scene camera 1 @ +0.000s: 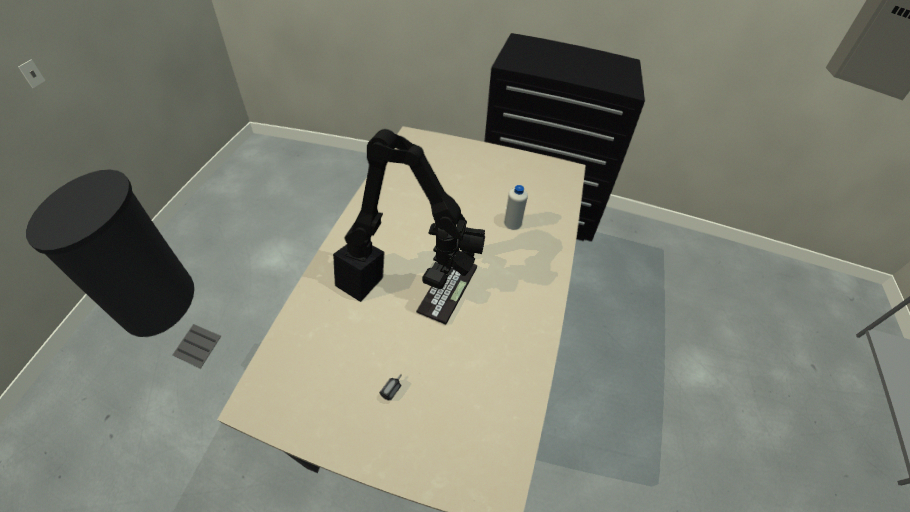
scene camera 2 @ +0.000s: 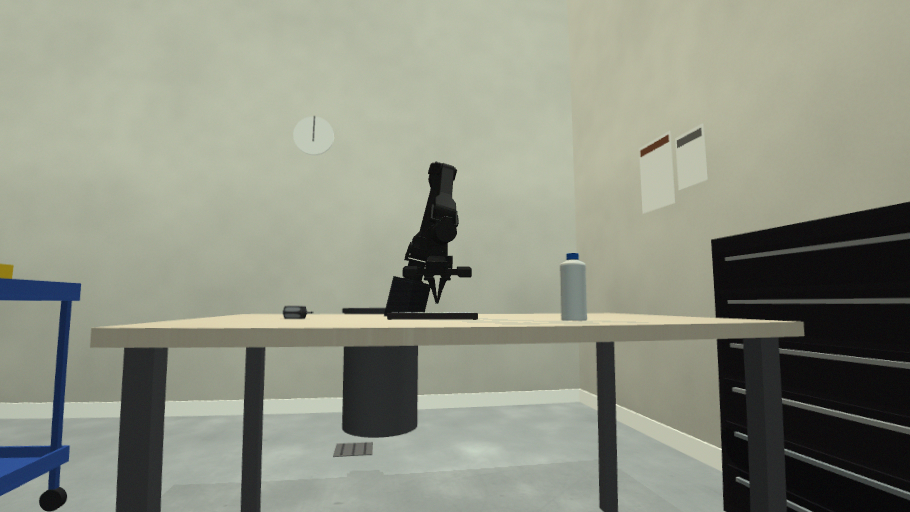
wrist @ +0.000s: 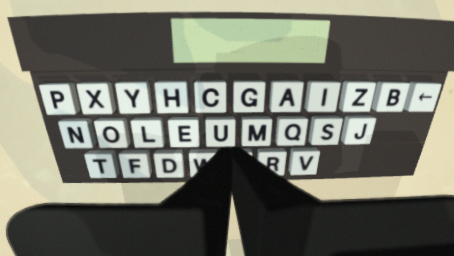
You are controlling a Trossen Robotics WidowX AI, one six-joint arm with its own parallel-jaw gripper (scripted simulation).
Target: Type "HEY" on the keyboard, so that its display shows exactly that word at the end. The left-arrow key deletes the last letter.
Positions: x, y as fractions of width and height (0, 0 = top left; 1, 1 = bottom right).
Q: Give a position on a left-arrow key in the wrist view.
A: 0.93, 0.38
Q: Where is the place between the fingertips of the gripper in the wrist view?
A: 0.51, 0.61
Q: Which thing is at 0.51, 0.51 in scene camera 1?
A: The gripper.
